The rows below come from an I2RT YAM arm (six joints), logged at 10 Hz.
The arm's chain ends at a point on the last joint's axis. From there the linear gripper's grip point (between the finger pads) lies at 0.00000 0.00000 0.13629 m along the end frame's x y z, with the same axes.
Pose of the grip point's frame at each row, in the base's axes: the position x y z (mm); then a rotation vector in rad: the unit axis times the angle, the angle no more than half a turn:
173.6 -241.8 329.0 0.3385 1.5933 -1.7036
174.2 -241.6 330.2 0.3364 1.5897 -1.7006
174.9 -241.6 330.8 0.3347 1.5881 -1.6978
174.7 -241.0 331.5 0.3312 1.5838 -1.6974
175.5 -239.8 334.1 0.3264 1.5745 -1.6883
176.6 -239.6 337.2 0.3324 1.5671 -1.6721
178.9 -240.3 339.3 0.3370 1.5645 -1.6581
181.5 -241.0 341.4 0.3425 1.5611 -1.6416
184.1 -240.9 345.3 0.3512 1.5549 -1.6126
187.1 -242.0 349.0 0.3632 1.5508 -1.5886
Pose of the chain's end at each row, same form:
132.7 -114.3 303.9 0.3385 1.5933 -1.7036
132.8 -114.3 304.8 0.3364 1.5897 -1.7006
133.1 -114.4 305.3 0.3347 1.5881 -1.6978
132.6 -114.0 305.5 0.3312 1.5838 -1.6974
132.2 -113.4 307.3 0.3264 1.5745 -1.6883
132.5 -113.5 310.4 0.3324 1.5671 -1.6721
134.1 -114.3 312.8 0.3370 1.5645 -1.6581
135.9 -115.3 315.2 0.3425 1.5611 -1.6416
137.1 -115.6 319.6 0.3512 1.5549 -1.6126
139.3 -116.9 323.9 0.3632 1.5508 -1.5886

